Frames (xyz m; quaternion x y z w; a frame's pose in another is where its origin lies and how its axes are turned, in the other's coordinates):
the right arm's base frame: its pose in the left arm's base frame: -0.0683 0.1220 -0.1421 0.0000 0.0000 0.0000 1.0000
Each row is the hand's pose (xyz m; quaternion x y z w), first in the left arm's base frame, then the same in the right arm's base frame.
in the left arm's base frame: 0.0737 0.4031 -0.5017 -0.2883 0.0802 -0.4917 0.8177
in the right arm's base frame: 0.1420 0.2811 -0.3596 -0.2883 0.0802 -0.4917 0.8177
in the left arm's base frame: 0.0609 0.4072 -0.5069 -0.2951 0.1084 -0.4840 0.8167
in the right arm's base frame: 0.1292 0.2852 -0.3648 -0.2951 0.1084 -0.4840 0.8167
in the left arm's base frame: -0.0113 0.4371 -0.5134 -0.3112 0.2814 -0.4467 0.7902
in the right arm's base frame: 0.0570 0.3151 -0.3713 -0.3112 0.2814 -0.4467 0.7902
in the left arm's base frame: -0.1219 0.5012 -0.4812 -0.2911 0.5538 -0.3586 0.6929
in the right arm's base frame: -0.0536 0.3792 -0.3391 -0.2911 0.5538 -0.3586 0.6929
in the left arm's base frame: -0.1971 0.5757 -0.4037 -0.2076 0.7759 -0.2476 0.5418
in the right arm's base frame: -0.1288 0.4537 -0.2616 -0.2076 0.7759 -0.2476 0.5418
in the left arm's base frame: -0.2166 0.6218 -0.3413 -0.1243 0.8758 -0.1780 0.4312
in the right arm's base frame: -0.1483 0.4998 -0.1992 -0.1243 0.8758 -0.1780 0.4312
